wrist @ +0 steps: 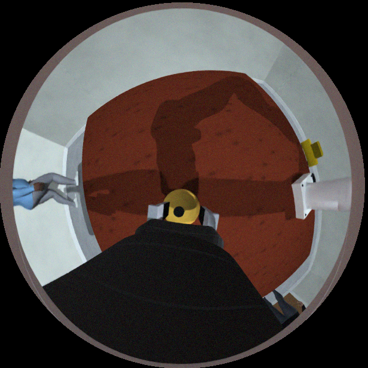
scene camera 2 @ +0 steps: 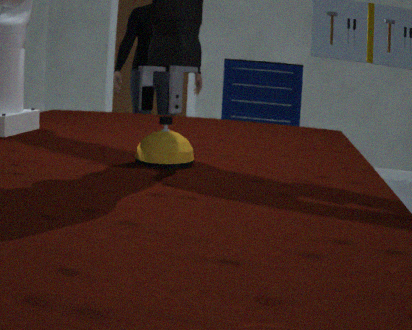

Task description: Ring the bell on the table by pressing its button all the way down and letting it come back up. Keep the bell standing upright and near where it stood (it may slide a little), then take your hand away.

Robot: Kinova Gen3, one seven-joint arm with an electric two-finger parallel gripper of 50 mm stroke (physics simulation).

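Pixels of known places: gripper, fingertip midpoint: (scene camera 2: 159, 111); arm's base, origin of the base link: (scene camera 2: 4, 111).
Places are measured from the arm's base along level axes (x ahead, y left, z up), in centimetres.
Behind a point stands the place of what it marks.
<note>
The bell, a yellow dome (scene camera 2: 165, 147) {x 40.6, y -25.8, z -1.4 cm} (wrist: 186, 198) on a black base, stands upright on the reddish-brown table (scene camera 2: 200, 280) {x 46.6, y -55.5, z -4.4 cm} (wrist: 240, 155). Its black button (scene camera 2: 166, 120) {x 40.3, y -23.2, z 1.9 cm} (wrist: 178, 211) stands raised on a short light stem. My gripper (scene camera 2: 161, 106) {x 39.1, y -22.1, z 3.0 cm} (wrist: 183, 210) is open and empty, pointing down. In the scene view its fingertips are slightly higher than the button, with a small gap in the picture. In the wrist view the button shows between the two fingers, a little nearer the left one. The fingers partly overlap the dome's sides in that view.
The white robot base (scene camera 2: 19, 122) {x 5.7, y -3.0, z -1.9 cm} (wrist: 301, 196) stands at the table's edge, with the arm's column rising from it. A blue cabinet (scene camera 2: 262, 92) and a person in black (scene camera 2: 177, 35) are beyond the table. Arm shadows cross the table around the bell.
</note>
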